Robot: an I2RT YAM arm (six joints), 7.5 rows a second.
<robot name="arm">
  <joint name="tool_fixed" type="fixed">
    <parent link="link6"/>
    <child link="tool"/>
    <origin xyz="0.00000 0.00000 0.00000" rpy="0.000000 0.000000 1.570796"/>
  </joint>
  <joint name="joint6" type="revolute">
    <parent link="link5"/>
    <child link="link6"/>
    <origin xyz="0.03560 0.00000 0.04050" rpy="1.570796 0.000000 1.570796"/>
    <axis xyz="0 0 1"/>
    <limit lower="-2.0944" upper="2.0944"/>
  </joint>
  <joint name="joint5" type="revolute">
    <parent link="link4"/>
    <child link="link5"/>
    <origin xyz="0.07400 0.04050 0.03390" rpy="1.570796 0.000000 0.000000"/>
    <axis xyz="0 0 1"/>
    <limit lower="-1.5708" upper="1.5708"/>
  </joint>
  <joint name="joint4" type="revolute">
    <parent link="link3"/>
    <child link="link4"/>
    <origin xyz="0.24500 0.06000 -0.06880" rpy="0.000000 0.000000 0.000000"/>
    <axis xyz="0 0 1"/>
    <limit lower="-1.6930" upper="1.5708"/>
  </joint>
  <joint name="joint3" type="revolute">
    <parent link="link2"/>
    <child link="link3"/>
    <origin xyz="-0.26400 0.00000 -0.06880" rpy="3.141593 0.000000 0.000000"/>
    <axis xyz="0 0 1"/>
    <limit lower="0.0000" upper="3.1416"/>
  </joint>
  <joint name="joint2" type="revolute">
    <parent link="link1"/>
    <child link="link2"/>
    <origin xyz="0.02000 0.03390 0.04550" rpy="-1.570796 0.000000 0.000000"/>
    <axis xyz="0 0 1"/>
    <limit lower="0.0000" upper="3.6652"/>
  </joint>
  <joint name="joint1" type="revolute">
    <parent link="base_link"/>
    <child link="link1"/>
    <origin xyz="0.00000 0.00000 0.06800" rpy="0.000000 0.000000 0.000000"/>
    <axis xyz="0 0 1"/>
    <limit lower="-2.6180" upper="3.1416"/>
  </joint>
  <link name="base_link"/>
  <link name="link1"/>
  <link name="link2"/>
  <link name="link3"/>
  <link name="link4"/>
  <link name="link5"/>
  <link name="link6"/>
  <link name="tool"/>
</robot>
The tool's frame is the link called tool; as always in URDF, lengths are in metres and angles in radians.
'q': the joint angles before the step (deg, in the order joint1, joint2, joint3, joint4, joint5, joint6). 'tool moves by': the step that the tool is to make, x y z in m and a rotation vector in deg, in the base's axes. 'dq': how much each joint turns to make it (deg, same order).
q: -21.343 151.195 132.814 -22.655 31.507 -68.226
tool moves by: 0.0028 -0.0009 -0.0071 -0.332 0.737 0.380
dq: 0.023 1.482 1.281 0.047 0.111 -0.786
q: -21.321 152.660 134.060 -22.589 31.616 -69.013
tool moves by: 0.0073 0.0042 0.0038 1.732 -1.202 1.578
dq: 0.527 1.904 4.659 -2.756 -2.140 0.986
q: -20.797 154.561 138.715 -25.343 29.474 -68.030
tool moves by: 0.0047 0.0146 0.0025 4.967 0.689 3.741
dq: 1.230 0.931 3.562 -5.781 -4.848 1.731
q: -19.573 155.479 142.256 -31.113 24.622 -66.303
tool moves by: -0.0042 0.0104 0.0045 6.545 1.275 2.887
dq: 0.496 -1.305 -0.054 -5.512 -5.819 2.399
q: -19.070 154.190 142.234 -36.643 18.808 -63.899
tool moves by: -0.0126 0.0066 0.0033 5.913 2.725 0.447
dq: -0.023 -3.209 -3.897 -4.602 -3.957 2.688
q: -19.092 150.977 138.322 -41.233 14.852 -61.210
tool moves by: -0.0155 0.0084 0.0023 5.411 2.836 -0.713
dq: 0.107 -4.012 -5.779 -3.392 -3.039 3.080
